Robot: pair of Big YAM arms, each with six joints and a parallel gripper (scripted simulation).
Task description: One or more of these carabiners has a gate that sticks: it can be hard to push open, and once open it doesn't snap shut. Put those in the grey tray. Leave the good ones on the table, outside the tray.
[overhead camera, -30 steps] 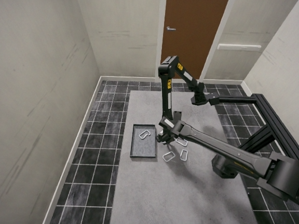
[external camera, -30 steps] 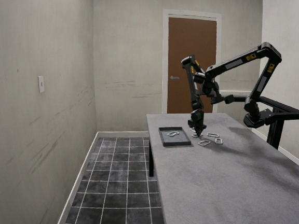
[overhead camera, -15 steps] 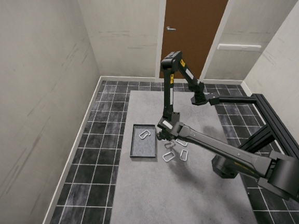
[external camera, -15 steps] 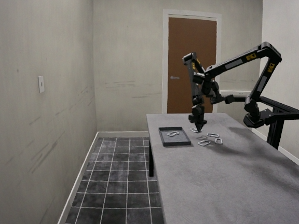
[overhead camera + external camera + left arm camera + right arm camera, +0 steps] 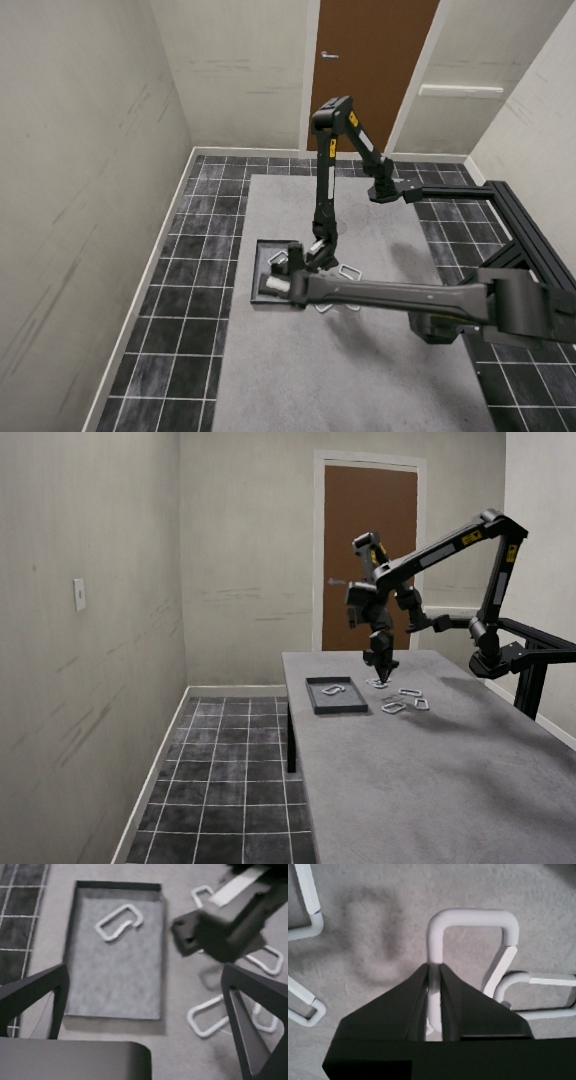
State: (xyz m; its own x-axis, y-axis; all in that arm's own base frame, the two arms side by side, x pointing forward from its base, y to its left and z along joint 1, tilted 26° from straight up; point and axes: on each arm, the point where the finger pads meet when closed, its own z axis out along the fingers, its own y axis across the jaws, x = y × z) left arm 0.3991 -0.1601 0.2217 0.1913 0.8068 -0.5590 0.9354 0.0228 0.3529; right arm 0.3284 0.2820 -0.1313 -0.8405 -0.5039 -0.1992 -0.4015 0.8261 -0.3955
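The grey tray lies 200 mm ahead of my right hand, 20 mm to the right of it and 60 mm below it.
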